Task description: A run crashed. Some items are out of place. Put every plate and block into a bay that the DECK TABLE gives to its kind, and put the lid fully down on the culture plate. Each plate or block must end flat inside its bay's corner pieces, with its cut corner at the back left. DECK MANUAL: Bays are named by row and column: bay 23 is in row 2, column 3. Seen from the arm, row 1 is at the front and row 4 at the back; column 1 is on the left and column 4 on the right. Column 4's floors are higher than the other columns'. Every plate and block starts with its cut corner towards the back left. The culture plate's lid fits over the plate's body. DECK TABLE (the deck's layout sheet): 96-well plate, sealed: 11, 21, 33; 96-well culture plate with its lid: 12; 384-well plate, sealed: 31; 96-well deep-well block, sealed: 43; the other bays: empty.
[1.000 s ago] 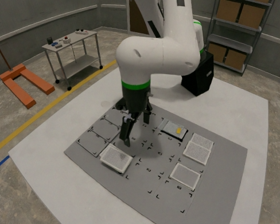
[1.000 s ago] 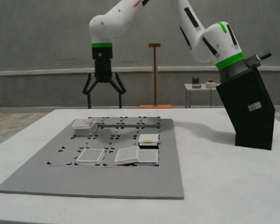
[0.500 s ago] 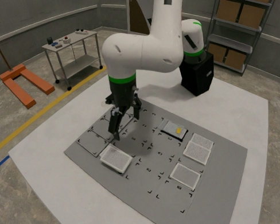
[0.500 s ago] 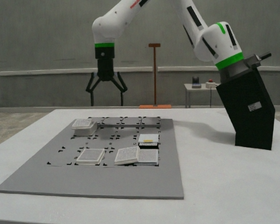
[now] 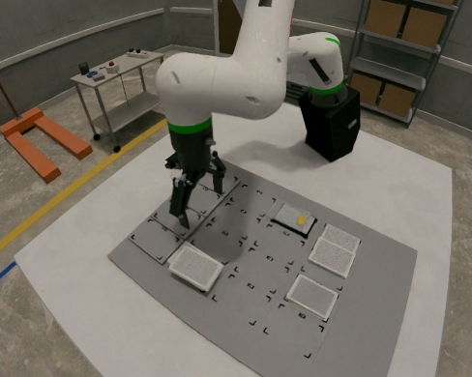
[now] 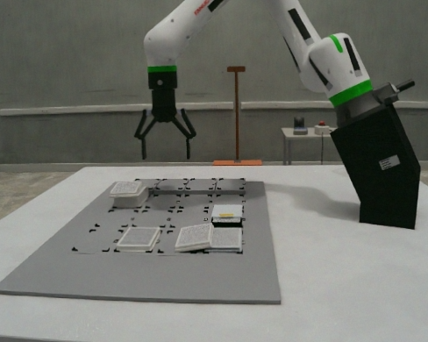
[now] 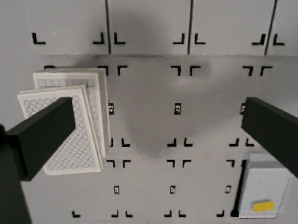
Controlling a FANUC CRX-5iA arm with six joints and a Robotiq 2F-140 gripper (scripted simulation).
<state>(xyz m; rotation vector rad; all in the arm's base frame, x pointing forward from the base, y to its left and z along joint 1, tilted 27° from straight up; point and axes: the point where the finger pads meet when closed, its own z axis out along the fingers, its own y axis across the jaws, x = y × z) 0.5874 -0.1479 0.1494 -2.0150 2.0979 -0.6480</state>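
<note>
My gripper is now 190 mm past the lid, 200 mm to the right of it and 130 mm above it. From my hand the other things lie so: plate 170 mm behind, 390 mm to the left, 140 mm below; then tall white block 120 mm ahead, 30 mm to the left, 120 mm below; then bay label 10 mm behind, 370 mm to the left, 140 mm below.
</note>
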